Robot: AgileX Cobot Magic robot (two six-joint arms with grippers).
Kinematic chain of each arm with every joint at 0, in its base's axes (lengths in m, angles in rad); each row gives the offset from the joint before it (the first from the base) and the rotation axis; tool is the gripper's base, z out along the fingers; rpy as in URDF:
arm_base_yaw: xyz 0 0 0.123 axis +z
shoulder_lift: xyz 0 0 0 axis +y
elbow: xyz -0.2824 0 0.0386 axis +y
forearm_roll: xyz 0.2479 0 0.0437 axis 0.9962 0 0.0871
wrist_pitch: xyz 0 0 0 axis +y
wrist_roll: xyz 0.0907 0 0.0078 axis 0.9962 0 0.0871
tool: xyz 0 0 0 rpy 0 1.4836 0
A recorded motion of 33 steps. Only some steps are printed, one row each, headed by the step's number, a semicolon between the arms.
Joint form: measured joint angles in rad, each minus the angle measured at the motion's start. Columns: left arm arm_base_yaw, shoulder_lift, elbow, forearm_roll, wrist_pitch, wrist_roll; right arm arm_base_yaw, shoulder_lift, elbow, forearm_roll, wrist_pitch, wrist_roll.
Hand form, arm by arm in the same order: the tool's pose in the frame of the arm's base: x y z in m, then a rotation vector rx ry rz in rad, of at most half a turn. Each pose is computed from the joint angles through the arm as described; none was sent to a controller.
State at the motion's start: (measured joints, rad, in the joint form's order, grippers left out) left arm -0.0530 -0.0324 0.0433 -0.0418 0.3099 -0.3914; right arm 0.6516 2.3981 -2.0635 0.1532 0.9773 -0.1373
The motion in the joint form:
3: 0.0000 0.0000 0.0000 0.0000 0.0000 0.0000; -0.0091 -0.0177 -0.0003 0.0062 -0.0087 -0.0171
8: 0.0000 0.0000 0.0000 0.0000 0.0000 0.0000; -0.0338 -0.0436 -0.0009 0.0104 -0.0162 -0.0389
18: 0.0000 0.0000 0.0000 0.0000 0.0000 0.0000; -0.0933 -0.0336 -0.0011 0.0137 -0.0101 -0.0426
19: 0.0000 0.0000 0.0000 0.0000 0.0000 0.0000; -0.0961 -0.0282 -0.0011 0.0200 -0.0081 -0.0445
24: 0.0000 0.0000 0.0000 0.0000 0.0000 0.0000; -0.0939 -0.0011 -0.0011 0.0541 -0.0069 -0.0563
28: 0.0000 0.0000 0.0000 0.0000 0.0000 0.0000; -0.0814 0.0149 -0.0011 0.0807 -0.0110 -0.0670
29: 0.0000 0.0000 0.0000 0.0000 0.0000 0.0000; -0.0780 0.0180 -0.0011 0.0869 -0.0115 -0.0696
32: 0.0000 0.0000 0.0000 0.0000 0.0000 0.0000; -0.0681 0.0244 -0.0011 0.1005 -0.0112 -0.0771
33: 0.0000 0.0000 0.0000 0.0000 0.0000 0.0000; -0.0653 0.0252 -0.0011 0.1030 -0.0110 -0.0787
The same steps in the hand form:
3: 0.0533 -0.0040 0.1723 -0.3328 1.7877 -0.3557; 0.4040 0.3172 0.1703 -1.0002 2.6126 0.3291
8: 0.0533 -0.0040 0.1723 -0.3328 1.7877 -0.3557; 0.4110 0.3070 0.1841 -0.9823 2.5790 0.3315
18: 0.0533 -0.0040 0.1723 -0.3328 1.7877 -0.3557; 0.4284 0.2823 0.1788 -0.9115 2.6162 0.3159
19: 0.0533 -0.0040 0.1723 -0.3328 1.7877 -0.3557; 0.4291 0.2816 0.1761 -0.9091 2.6247 0.3214
24: 0.0533 -0.0040 0.1723 -0.3328 1.7877 -0.3557; 0.4282 0.2853 0.1626 -0.9155 2.6527 0.3568
28: 0.0533 -0.0040 0.1723 -0.3328 1.7877 -0.3557; 0.4245 0.2928 0.1549 -0.9328 2.6600 0.3884
29: 0.0533 -0.0040 0.1723 -0.3328 1.7877 -0.3557; 0.4234 0.2947 0.1534 -0.9376 2.6612 0.3960
32: 0.0533 -0.0040 0.1723 -0.3328 1.7877 -0.3557; 0.4201 0.2999 0.1503 -0.9545 2.6627 0.4126
33: 0.0533 -0.0040 0.1723 -0.3328 1.7877 -0.3557; 0.4191 0.3012 0.1500 -0.9592 2.6622 0.4159

